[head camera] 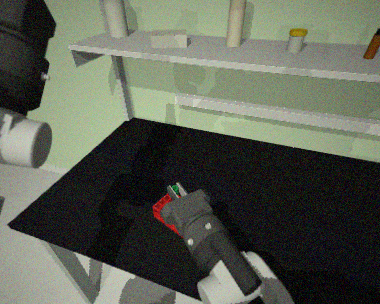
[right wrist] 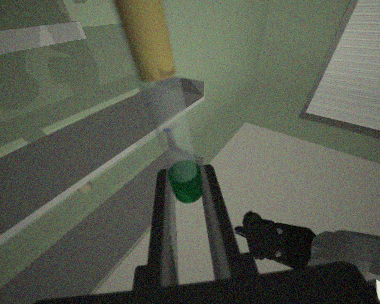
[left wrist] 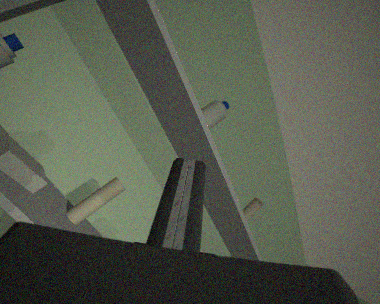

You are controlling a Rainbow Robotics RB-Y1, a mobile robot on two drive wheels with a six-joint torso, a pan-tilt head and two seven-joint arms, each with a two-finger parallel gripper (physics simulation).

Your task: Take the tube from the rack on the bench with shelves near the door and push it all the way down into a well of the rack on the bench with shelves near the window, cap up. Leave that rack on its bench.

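Places are measured from the robot's base along level axes (x ahead, y up, z right), in centimetres.
Pixels of known places: left gripper, fingertip midpoint: (right wrist: 236, 229) (left wrist: 188, 171); right gripper, fingertip midpoint: (head camera: 173, 186) (right wrist: 186, 175).
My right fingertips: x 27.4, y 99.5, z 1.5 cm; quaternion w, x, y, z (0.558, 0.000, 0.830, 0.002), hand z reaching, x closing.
Ahead of a thing's pixels: the offset from my right fingertips to its top centre. "pt": to the spot under its first point. Level surfaces: height alone.
The tube has a green cap @[dz +0.7, dx -0.6, dy +0.4 cm] (head camera: 175, 188) (right wrist: 187, 182), a clear upper body and a yellow lower part @[pt dz +1.2, dx -1.2, dy -7.8 cm] (right wrist: 147, 45). My right gripper (head camera: 177, 190) (right wrist: 186, 175) is shut on the tube at its cap. In the head view the gripper lies over the red rack @[dz +2.9, dx +4.2, dy -17.5 cm] (head camera: 160, 209), which stands on the black bench top @[dy -23.2 cm] (head camera: 290, 200); the gripper hides most of the rack and the tube's lower end. The tube's height against the wells cannot be told. My left gripper (left wrist: 188, 171) (right wrist: 236, 229) is shut and empty, away from the rack.
A shelf @[dy +22.5 cm] (head camera: 215, 56) runs above the back of the bench, holding pale cylinders @[pt dz +24.5, dx +41.8, dy +29.8 cm] (head camera: 236, 22) (left wrist: 95, 201), a white block @[pt dz +2.5, dx +43.8, dy +25.1 cm] (head camera: 169, 39), a yellow-lidded jar @[pt dz +41.0, dx +31.8, dy +25.8 cm] (head camera: 296, 41) and an orange bottle @[pt dz +57.8, dx +22.2, dy +25.7 cm] (head camera: 372, 46). A lower rail (head camera: 250, 111) runs along the wall. A window blind (right wrist: 350, 75) shows at the right.
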